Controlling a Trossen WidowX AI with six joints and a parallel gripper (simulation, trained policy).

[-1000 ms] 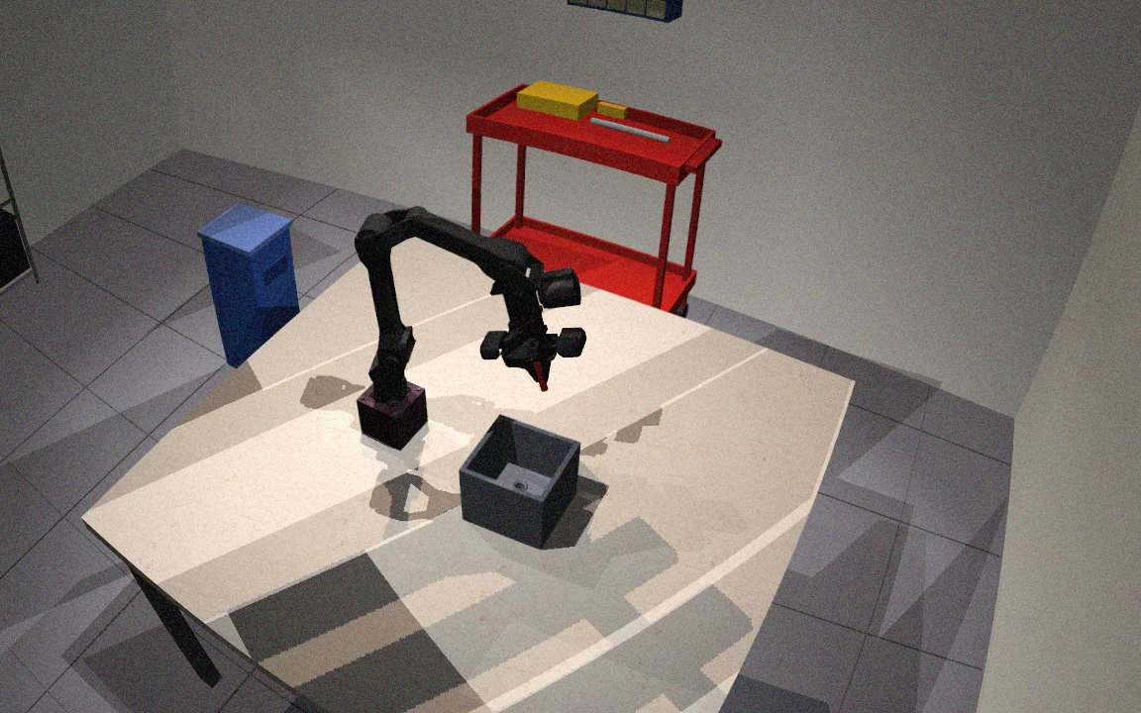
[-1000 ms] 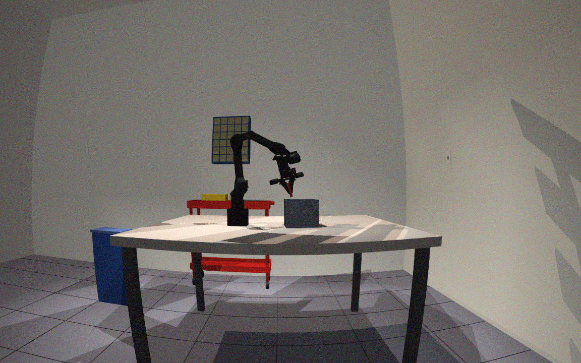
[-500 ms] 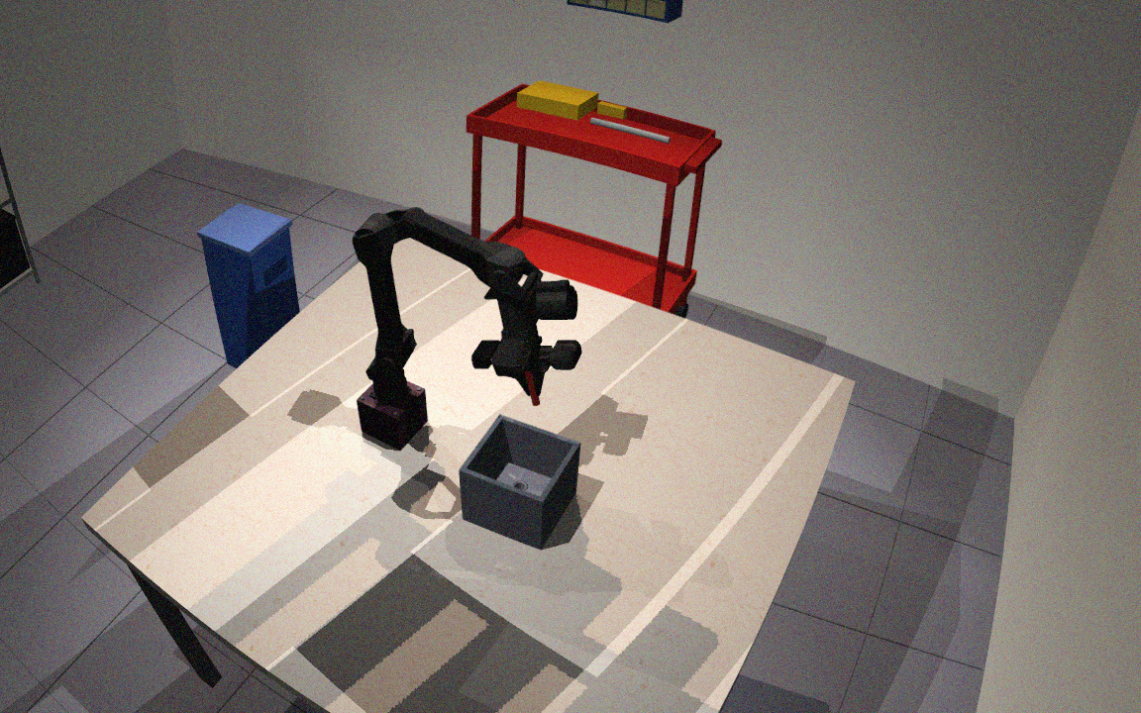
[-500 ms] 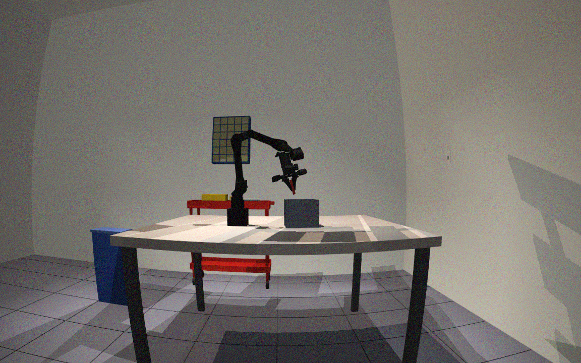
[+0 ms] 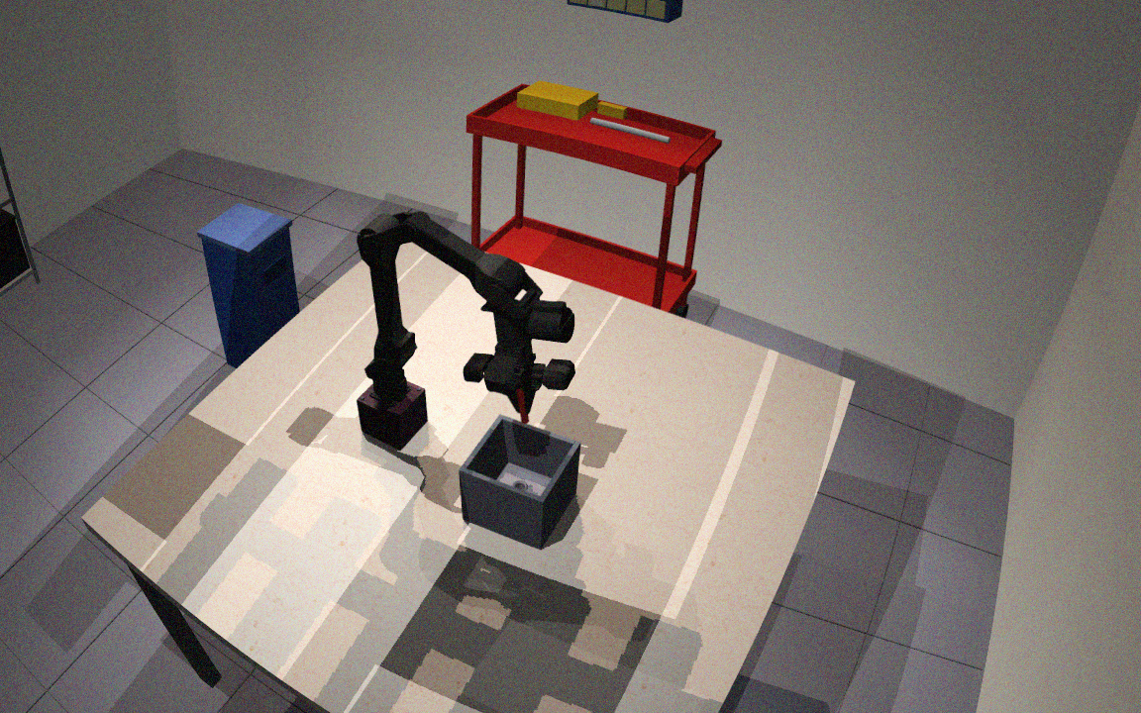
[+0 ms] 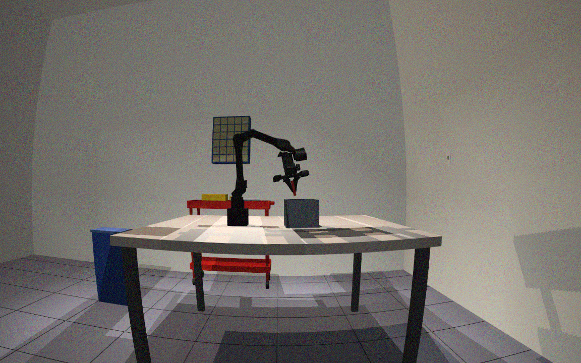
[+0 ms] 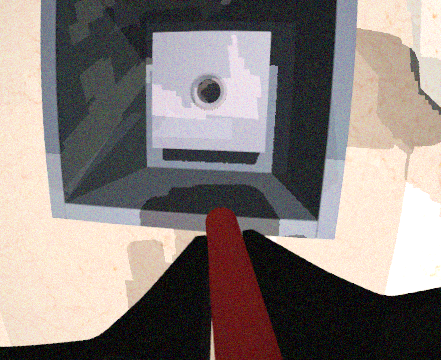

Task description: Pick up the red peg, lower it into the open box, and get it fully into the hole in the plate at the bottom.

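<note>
My gripper tip is now 130 mm above the pale plate, 70 mm to the left of it and 30 mm short of it. Round my gripper tip: red peg: 20 mm above.
</note>
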